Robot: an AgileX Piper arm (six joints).
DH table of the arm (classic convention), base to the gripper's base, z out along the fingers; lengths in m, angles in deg. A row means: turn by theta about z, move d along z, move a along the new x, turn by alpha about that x. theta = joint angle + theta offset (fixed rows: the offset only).
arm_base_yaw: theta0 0; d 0.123; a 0; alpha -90
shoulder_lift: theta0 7.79; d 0; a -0.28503; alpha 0
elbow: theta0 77.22; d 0; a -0.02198; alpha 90
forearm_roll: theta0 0; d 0.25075; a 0; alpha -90
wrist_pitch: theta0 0; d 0; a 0; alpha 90
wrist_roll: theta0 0; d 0.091; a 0; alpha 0
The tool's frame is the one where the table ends.
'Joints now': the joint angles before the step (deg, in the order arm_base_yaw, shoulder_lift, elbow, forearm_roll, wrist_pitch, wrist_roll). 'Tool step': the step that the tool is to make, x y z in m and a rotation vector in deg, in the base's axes. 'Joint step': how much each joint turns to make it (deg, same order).
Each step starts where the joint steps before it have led.
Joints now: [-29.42, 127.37, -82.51, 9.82, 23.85, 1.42]
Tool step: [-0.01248, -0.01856, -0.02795, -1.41, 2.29, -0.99]
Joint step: [-2.56, 3.37, 0.81, -2.81, -2.95, -0.01]
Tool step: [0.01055, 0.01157, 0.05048, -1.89, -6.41, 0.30]
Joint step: [1.80, -6.41, 0.00, 2.20, -0.06, 0.06]
